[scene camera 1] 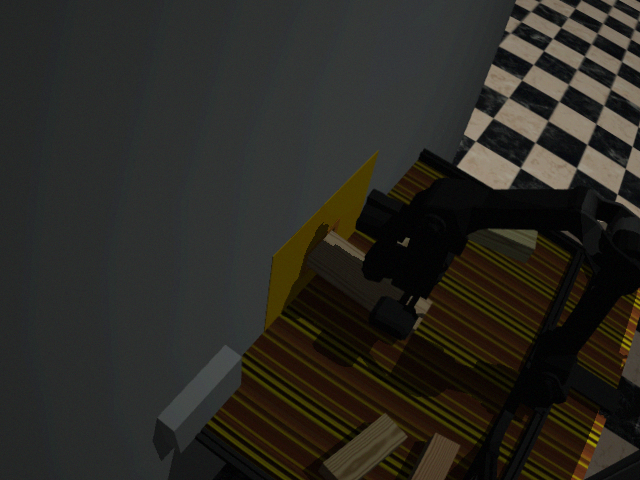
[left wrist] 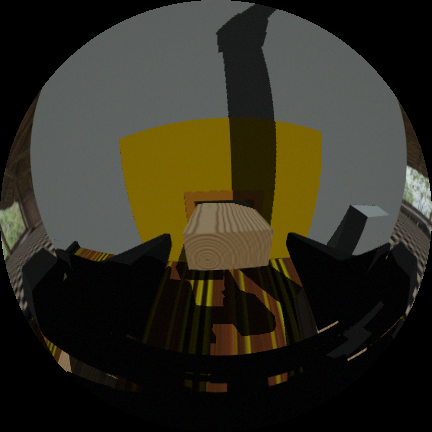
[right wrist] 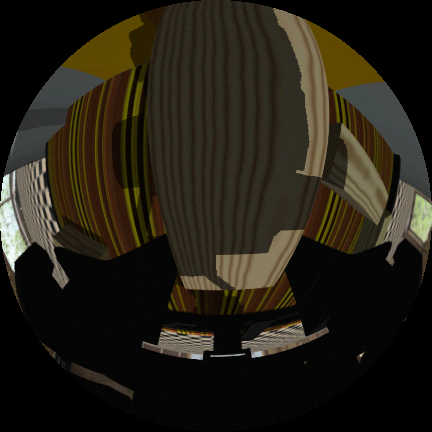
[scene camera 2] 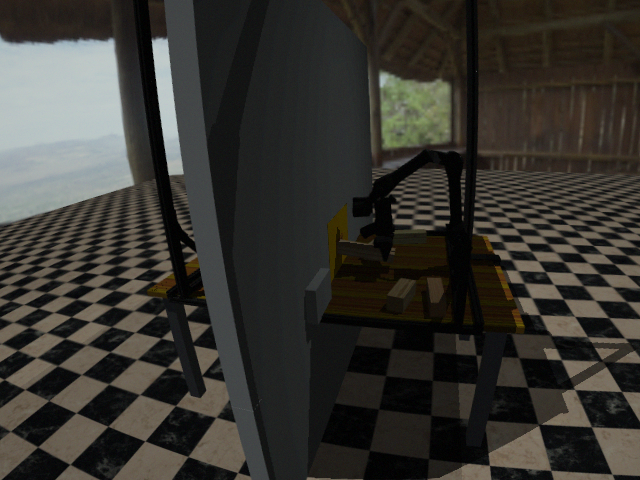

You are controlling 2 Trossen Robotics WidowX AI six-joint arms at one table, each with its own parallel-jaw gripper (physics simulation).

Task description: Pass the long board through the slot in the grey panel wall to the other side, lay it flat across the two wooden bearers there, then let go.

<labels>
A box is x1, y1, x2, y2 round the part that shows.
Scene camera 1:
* my right gripper: [361, 240, 454, 340]
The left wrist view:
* my left gripper: [22, 232, 416, 431]
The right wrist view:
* my right gripper: [14, 233, 421, 431]
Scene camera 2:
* my right gripper: [360, 215, 394, 261]
</labels>
